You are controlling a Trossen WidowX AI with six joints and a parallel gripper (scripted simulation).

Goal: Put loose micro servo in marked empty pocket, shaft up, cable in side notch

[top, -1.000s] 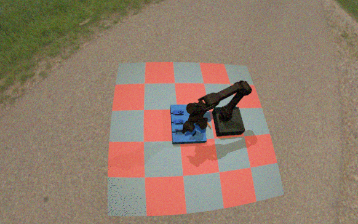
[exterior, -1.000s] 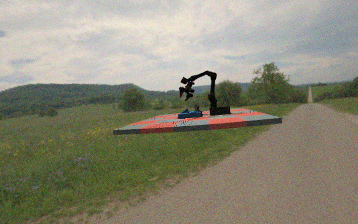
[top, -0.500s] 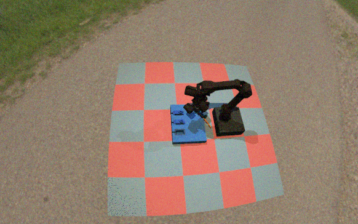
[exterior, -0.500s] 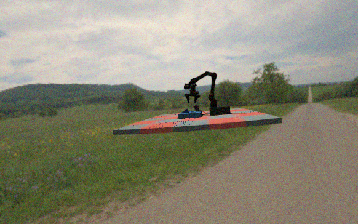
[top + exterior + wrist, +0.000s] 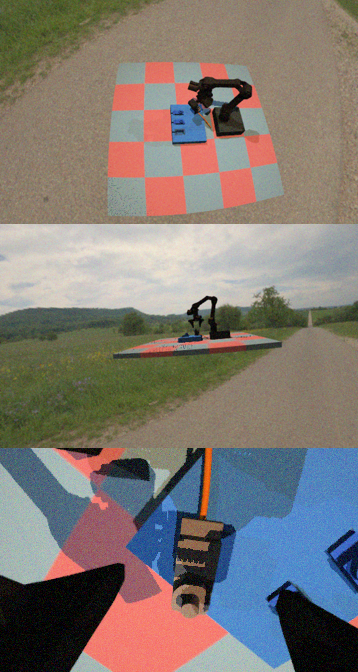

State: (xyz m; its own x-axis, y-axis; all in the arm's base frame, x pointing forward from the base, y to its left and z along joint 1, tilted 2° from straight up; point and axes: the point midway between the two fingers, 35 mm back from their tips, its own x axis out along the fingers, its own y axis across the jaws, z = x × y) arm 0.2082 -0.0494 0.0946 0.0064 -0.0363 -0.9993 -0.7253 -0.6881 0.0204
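Right now the deck is 11 cm below my gripper tip, 9 cm to the left of it and 1 cm ahead of it.
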